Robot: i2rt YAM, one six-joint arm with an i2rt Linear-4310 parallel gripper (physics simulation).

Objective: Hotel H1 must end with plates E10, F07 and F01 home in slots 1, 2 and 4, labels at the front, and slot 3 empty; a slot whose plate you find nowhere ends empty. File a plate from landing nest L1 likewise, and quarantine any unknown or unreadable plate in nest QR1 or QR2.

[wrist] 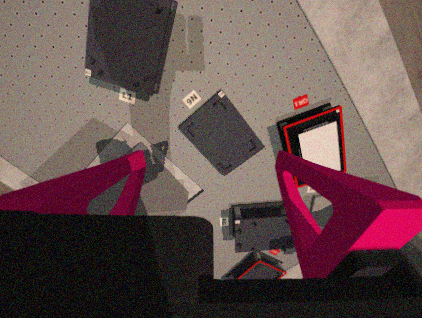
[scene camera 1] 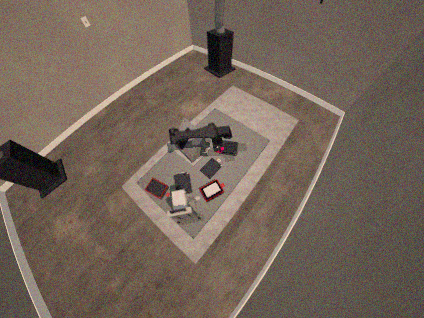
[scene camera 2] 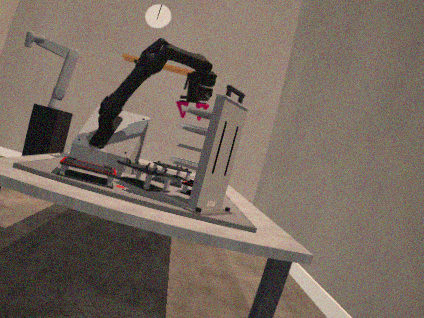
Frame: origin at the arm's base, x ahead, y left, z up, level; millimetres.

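Where they show: gripper, between the fingertips: (wrist: pixel 210 158) (scene camera 1: pixel 219 147) (scene camera 2: pixel 190 119); arm's base, origin of its link: (scene camera 2: pixel 106 131).
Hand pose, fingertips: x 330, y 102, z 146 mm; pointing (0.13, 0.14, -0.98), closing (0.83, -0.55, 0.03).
Note:
Things, the pixels of their top centre, and the offset from my fingertips.
- Dark landing nest L1, centre of its top: (wrist: pixel 122 34) (scene camera 2: pixel 173 164) (scene camera 1: pixel 228 145) 50 mm back, 168 mm left, 225 mm down
- white plate, centre of its top: (wrist: pixel 320 153) (scene camera 1: pixel 211 189) 148 mm ahead, 214 mm right, 231 mm down
- Red-rimmed nest QR2, centre of its top: (scene camera 2: pixel 89 163) (wrist: pixel 257 282) (scene camera 1: pixel 155 187) 173 mm back, 553 mm right, 239 mm down
- dark nest, centre of its top: (wrist: pixel 223 138) (scene camera 2: pixel 168 177) (scene camera 1: pixel 210 167) 13 mm back, 83 mm right, 267 mm down
- dark RG nest, centre of its top: (wrist: pixel 268 240) (scene camera 2: pixel 146 163) (scene camera 1: pixel 181 182) 53 mm back, 358 mm right, 209 mm down
My magenta-fingered gripper (scene camera 1: pixel 220 150) (scene camera 2: pixel 191 115) (wrist: pixel 210 158) is open and empty, high above the mat beside the hotel's upper shelves in scene camera 2. Hotel H1 (scene camera 2: pixel 209 150) stands upright with several pale shelves; its slot contents and plate labels are unreadable. Dark landing nest L1 (wrist: pixel 130 45) lies at upper left in the wrist view, with no pale plate visible on it. Red-rimmed nest QR1 (scene camera 1: pixel 202 193) (wrist: pixel 291 135) holds a white plate (scene camera 1: pixel 213 189) (wrist: pixel 320 145), its label unreadable. Red-rimmed nest QR2 (scene camera 1: pixel 157 188) (scene camera 2: pixel 85 166) shows a dark top.
A dark nest (scene camera 1: pixel 210 168) (wrist: pixel 221 134), its label reading like N6, lies between L1 and QR1. The dark RG nest (scene camera 1: pixel 183 181) (wrist: pixel 260 227) lies nearer the hotel, partly behind a finger. The arm's pale base stands at the mat's side. Two dark pedestals stand off the table.

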